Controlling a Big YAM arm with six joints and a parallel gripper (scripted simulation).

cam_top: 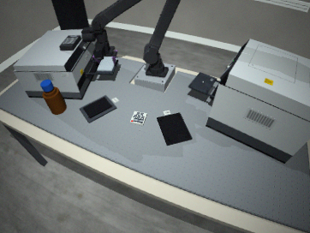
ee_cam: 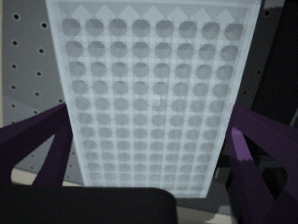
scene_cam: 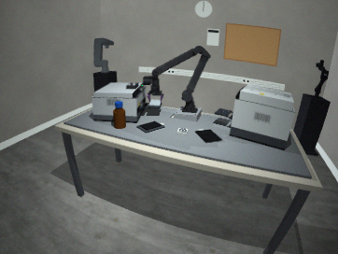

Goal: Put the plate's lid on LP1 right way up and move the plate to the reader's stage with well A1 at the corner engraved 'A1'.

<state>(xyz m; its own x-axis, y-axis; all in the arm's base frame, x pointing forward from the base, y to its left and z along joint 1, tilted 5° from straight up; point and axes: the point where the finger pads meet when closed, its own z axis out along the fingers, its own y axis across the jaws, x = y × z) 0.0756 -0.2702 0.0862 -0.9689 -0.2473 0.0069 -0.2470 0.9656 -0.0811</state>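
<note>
Now: hand 17 cm short of the label, 12 cm to the right of it and 11 cm above it. From my hand the other things lie so: white multi-well plate (right at my hand); lidded plate (26 cm ahead, 9 cm below, 6 cm to the left); LP1 pad (26 cm ahead, 10 cm below, 6 cm to the left).
</note>
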